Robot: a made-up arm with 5 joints.
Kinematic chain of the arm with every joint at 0, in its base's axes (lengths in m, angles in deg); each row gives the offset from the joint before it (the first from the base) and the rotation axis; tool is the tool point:
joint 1: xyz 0 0 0.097 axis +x
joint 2: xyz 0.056 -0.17 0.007 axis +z
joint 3: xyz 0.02 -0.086 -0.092 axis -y
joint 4: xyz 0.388 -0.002 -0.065 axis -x
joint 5: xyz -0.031 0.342 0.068 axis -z
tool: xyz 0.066 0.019 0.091
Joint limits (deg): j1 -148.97..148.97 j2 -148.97..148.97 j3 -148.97..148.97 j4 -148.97..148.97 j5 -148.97..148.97
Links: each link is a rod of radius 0.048 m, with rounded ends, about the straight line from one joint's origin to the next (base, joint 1, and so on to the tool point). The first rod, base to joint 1, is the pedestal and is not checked.
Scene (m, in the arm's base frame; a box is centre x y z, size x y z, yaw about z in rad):
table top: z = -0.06
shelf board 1: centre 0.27 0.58 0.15 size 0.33 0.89 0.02 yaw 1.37
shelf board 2: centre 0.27 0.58 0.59 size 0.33 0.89 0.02 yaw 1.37
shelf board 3: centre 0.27 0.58 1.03 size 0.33 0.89 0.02 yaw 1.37
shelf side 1: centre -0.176 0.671 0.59 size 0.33 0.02 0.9 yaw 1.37
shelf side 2: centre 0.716 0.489 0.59 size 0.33 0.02 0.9 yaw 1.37
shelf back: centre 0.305 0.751 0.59 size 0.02 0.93 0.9 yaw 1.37
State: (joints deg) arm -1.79 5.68 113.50 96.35 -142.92
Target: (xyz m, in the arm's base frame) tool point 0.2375 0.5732 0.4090
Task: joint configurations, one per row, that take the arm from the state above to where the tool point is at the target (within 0.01 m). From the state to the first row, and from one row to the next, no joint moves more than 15 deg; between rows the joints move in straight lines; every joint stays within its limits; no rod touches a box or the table.
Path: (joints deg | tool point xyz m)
1: -16.02 0.41 120.54 89.96 -141.94 | 0.2990 0.0137 0.4962
2: -30.25 -4.87 127.59 83.58 -140.96 | 0.2335 0.1381 0.4797
3: -44.48 -10.14 134.63 77.19 -139.98 | 0.1720 0.2513 0.4090
4: -57.82 -10.84 131.65 89.22 -132.55 | 0.2185 0.2987 0.4310
5: -71.16 -11.54 128.68 101.25 -125.11 | 0.2506 0.3539 0.4471
6: -84.50 -12.24 125.71 113.28 -117.68 | 0.2654 0.4187 0.4532
7: -97.85 -12.94 122.73 125.31 -110.24 | 0.2612 0.4931 0.4429
8: -111.19 -13.64 119.76 137.34 -102.81 | 0.2375 0.5732 0.4089

